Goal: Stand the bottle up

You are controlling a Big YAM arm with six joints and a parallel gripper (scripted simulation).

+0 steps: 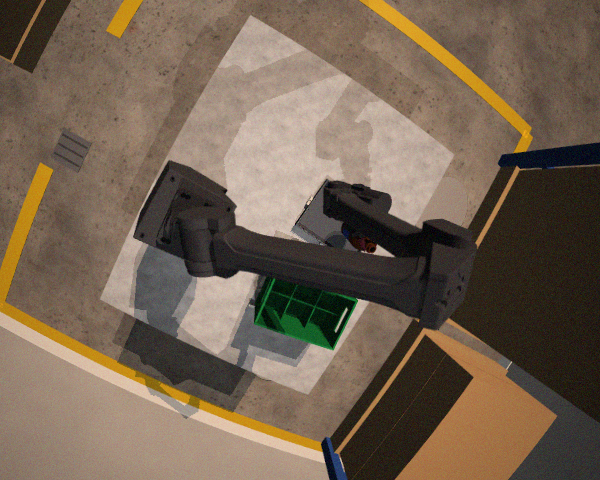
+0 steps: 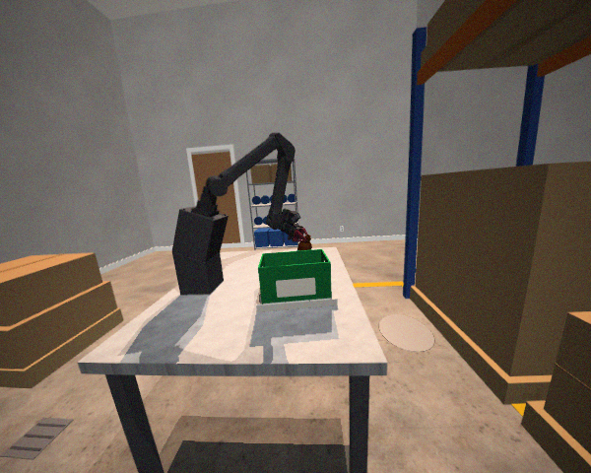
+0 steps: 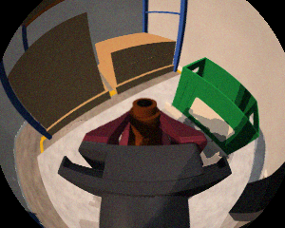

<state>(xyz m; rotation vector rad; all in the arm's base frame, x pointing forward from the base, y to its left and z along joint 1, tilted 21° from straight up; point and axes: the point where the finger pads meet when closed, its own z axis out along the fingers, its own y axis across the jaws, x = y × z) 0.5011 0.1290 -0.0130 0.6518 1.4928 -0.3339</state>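
Right now the brown bottle is 5 cm below my hand, 2 cm behind it and 1 cm to the left of it. The rest, counted from my hand: green crate (27 cm to the right, 10 cm below, 7 cm behind); then grey tray (17 cm below, 6 cm behind, 3 cm to the left).
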